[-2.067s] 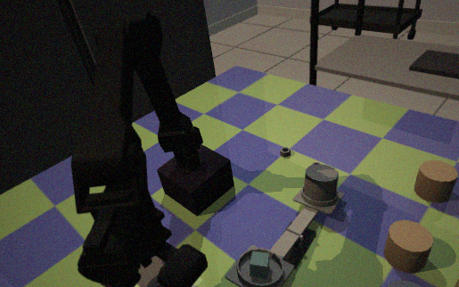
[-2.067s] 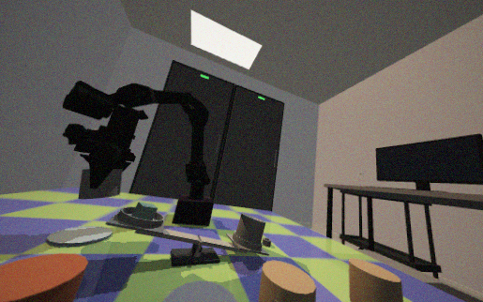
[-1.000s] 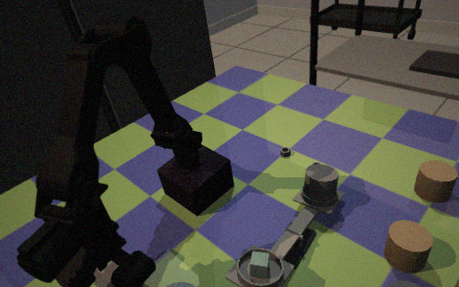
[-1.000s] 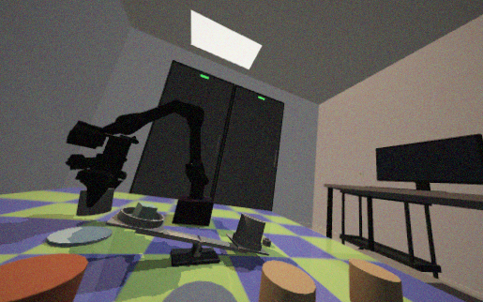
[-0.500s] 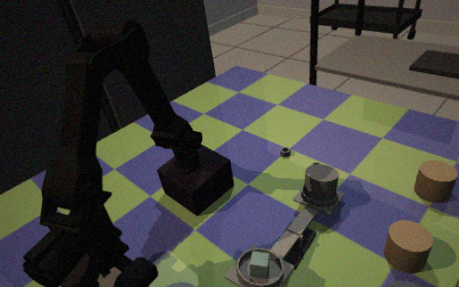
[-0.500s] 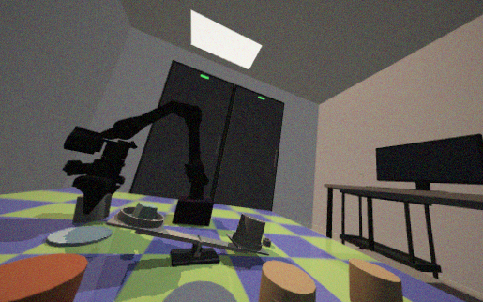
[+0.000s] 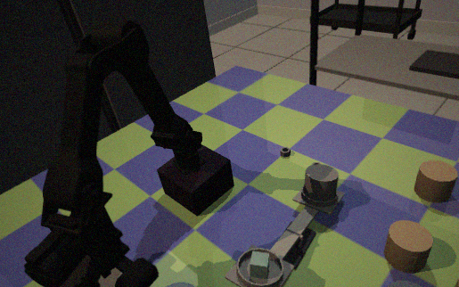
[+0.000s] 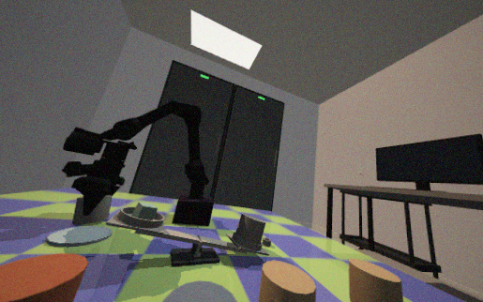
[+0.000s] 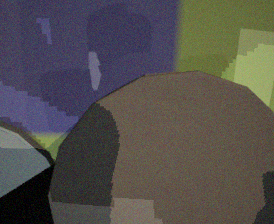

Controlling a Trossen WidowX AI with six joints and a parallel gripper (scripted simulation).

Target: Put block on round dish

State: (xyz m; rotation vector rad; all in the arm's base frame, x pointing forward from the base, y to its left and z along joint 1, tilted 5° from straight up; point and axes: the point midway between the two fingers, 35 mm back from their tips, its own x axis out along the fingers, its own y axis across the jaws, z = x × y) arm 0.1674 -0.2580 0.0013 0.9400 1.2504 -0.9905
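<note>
My gripper tip is now 20 mm to the left of the cup, 10 mm below it and 10 mm short of it. From my gripper tip the other things lie so: round dish 90 mm ahead, 60 mm to the left, 20 mm below; orange-red cylinder 340 mm ahead, 170 mm to the left, 10 mm above.
</note>
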